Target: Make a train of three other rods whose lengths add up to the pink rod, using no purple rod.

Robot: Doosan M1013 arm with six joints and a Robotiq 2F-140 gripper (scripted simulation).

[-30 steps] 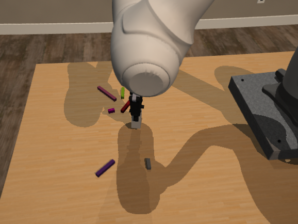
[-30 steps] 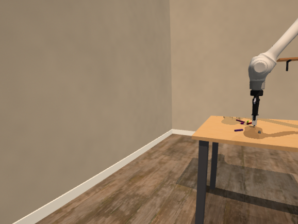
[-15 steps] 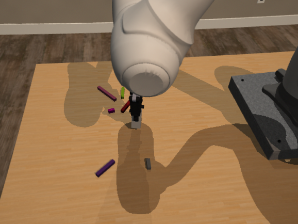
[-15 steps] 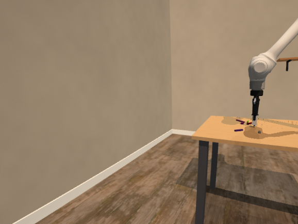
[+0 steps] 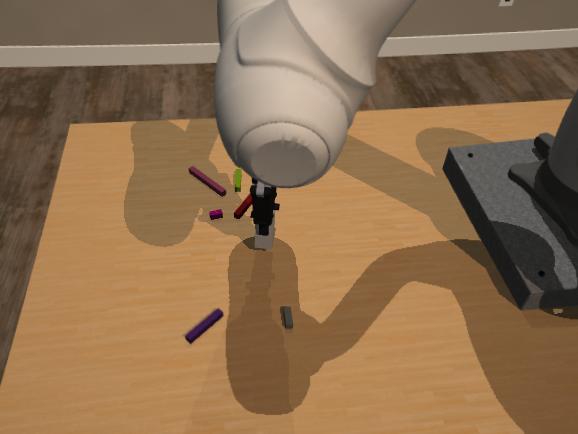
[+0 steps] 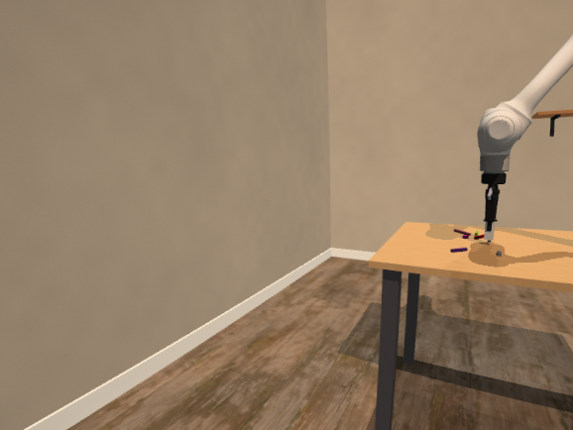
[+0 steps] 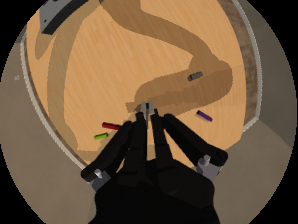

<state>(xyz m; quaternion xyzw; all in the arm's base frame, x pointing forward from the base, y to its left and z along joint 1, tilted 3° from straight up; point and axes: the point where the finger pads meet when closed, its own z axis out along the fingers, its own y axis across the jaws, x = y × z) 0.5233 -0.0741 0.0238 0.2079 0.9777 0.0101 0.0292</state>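
My gripper is now 30 mm above the blue rod. Also, from my hand: magenta rod: 60 mm ahead, 100 mm to the right, 50 mm below; then grey rod: 130 mm to the left, 50 mm below; then red rod: 110 mm to the right, 50 mm below.
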